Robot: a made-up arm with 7 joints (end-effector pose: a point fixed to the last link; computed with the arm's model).
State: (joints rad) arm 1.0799 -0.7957 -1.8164 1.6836 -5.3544 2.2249 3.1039
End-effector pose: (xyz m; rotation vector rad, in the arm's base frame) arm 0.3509 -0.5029 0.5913 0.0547 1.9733 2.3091
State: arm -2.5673 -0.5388 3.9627 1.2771 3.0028 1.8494 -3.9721
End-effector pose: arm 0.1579 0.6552 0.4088 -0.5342 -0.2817 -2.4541
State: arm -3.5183 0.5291 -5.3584 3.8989 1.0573 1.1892 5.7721
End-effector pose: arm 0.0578 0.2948 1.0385 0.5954 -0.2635 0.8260
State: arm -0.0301 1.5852 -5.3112 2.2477 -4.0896 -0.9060 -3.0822
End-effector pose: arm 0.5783 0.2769 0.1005 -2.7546 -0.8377 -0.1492
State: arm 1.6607 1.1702 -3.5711 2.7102 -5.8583 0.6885 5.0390
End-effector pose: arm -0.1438 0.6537 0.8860 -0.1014 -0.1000 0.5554
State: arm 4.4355 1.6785 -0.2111 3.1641 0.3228 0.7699 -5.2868
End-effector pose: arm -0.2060 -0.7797 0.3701 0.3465 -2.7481 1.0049
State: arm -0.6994 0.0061 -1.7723 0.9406 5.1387 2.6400 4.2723
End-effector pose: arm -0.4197 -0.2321 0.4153 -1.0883 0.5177 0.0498
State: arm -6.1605 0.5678 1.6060 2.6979 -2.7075 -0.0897 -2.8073
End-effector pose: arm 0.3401 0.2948 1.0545 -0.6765 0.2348 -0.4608
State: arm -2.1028 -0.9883 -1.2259 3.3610 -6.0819 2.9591 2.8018
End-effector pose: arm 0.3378 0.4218 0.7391 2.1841 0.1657 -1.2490
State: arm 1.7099 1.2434 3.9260 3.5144 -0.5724 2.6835 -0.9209
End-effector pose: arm -0.2184 0.5918 0.5379 1.2153 0.0014 0.8366
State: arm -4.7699 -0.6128 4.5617 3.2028 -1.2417 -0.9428 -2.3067
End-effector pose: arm -0.1166 -0.3112 1.0357 -0.2735 -0.2787 -0.6979
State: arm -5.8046 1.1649 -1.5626 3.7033 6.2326 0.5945 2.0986
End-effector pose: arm 0.3695 0.5910 0.6627 -1.3704 0.0448 -1.9079
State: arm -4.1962 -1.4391 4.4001 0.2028 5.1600 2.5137 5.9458
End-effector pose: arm 0.0641 0.2695 0.2273 0.6750 2.2414 -1.7290
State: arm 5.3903 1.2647 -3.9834 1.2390 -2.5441 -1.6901 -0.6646
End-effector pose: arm 0.2750 0.1917 0.7752 2.1105 -0.6067 -2.0440
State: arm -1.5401 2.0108 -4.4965 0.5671 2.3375 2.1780 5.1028
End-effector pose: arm 0.4502 0.0382 0.5993 1.3208 0.2872 -0.2345
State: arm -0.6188 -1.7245 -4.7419 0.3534 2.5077 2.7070 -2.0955
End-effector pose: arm 0.3418 0.2291 0.3858 -0.6494 -1.8886 -0.3893
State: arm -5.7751 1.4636 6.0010 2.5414 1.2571 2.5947 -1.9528
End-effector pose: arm 0.5824 0.3369 0.2101 -0.3490 -1.4199 0.2203
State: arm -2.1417 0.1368 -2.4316 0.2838 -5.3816 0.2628 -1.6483
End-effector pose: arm 0.0005 0.3837 0.1441 -0.9217 -2.7825 -0.2118
